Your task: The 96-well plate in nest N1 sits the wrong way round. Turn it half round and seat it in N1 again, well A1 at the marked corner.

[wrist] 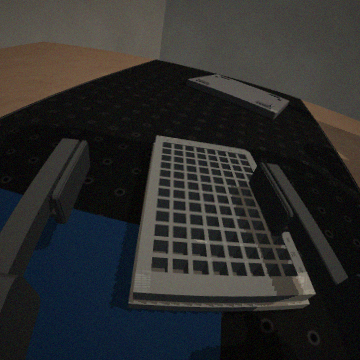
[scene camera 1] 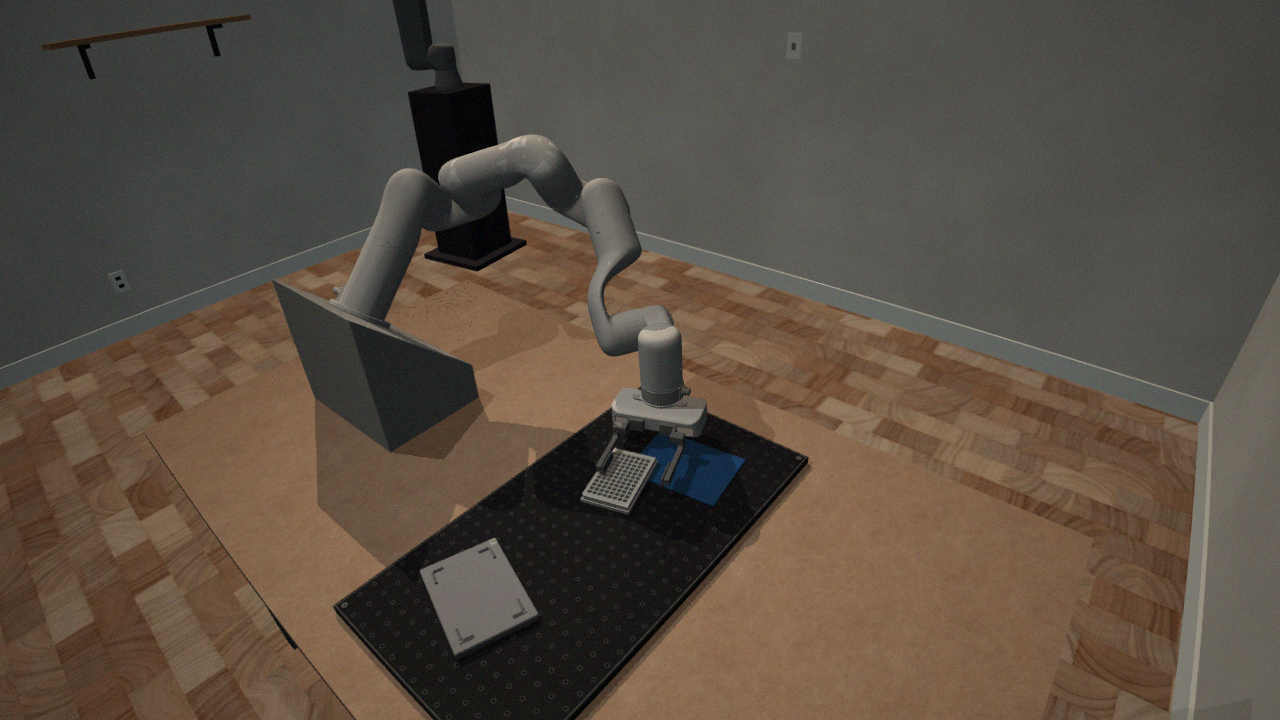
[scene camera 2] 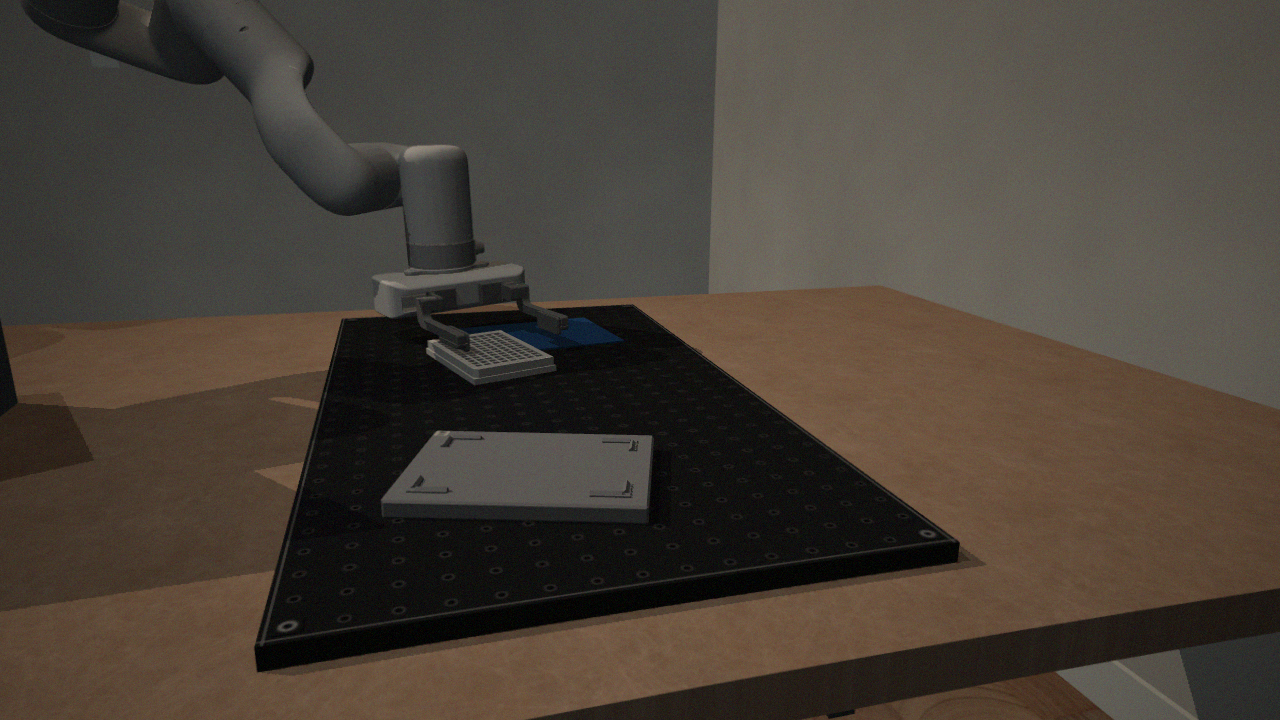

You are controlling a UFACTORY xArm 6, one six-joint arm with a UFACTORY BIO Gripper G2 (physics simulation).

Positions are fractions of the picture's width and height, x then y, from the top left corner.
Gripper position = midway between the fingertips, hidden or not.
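Note:
There is my gripper (scene camera 2: 0.40, 0.46). I see a grey nest as well, and the nest appears at (scene camera 2: 0.40, 0.66), at (wrist: 0.68, 0.27) and at (scene camera 1: 0.37, 0.83). A blue rectangle is also visible to me, the rectangle being at (scene camera 1: 0.55, 0.66), at (wrist: 0.23, 0.75) and at (scene camera 2: 0.45, 0.46).

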